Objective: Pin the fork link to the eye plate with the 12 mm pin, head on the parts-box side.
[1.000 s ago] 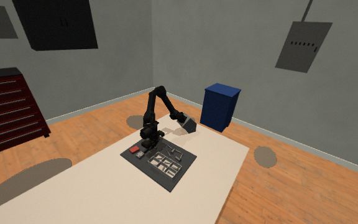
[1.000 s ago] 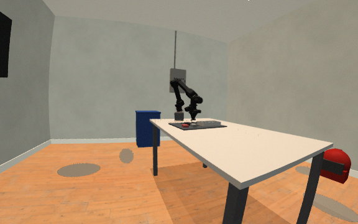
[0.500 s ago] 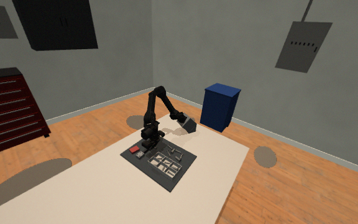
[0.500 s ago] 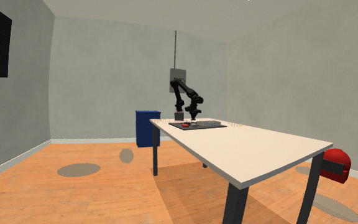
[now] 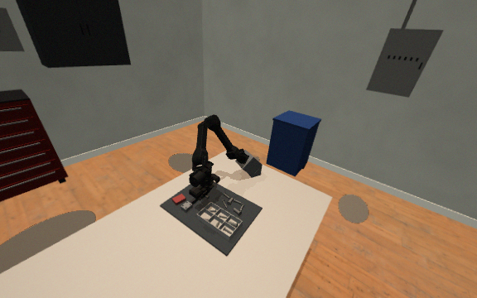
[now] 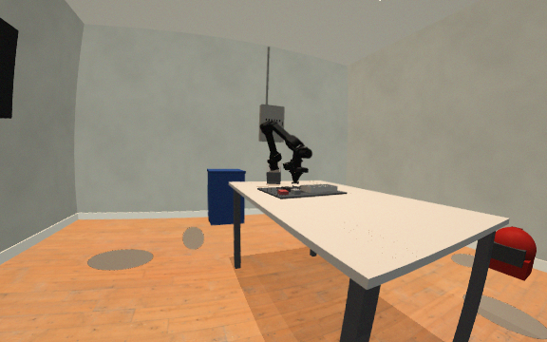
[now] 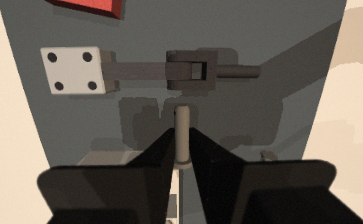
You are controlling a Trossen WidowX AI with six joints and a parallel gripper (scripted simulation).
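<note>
Right now my hand is 70 mm above the eye plate, 50 mm to the left of it and 10 mm short of it. The rest, counted from my hand: fork link (70 mm below, 50 mm to the right, 20 mm behind); dark mat (90 mm below, 50 mm to the left); grey block (90 mm ahead, 60 mm below, 50 mm to the right).
</note>
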